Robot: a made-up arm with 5 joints. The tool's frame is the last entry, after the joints.
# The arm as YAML. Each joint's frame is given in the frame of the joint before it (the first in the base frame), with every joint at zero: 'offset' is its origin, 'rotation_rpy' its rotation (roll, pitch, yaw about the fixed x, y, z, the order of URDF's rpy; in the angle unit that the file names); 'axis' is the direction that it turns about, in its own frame. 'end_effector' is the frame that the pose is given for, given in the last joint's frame.
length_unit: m
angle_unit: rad
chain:
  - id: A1
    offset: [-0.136, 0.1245, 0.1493]
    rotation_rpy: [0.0, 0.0, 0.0]
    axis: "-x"
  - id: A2
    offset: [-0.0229, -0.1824, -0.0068]
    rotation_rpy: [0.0, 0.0, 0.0]
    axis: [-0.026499, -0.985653, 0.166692]
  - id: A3
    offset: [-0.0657, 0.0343, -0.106]
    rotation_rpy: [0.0, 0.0, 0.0]
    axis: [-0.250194, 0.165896, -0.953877]
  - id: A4
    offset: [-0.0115, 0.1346, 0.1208]
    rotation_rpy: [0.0, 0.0, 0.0]
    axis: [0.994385, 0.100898, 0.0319]
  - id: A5
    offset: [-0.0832, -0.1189, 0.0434]
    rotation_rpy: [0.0, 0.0, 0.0]
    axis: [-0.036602, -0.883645, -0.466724]
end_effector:
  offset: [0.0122, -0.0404, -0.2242]
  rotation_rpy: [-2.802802, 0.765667, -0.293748]
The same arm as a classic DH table. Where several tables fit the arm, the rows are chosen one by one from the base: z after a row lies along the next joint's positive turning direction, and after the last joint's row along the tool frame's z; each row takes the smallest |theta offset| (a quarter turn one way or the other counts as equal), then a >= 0, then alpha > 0; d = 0 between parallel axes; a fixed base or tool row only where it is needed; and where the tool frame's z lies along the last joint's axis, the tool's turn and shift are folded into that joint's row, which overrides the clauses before.
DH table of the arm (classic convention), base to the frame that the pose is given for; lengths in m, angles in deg. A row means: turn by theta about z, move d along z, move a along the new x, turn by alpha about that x. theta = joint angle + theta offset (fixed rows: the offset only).
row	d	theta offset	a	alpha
base (fixed)	0.1493	90.00	0.1245	-90.00
A1	0.1542	-80.40	-0.0371	88.48
A2	0.1668	74.18	0.0376	-108.41
A3	0.0245	77.16	0.1562	-105.22
A4	-0.1016	-73.53	-0.0924	98.07
A5	0.2321	58.60	0.1110	96.41
tool (fixed)	0.1429	29.06	0.0000	0.00

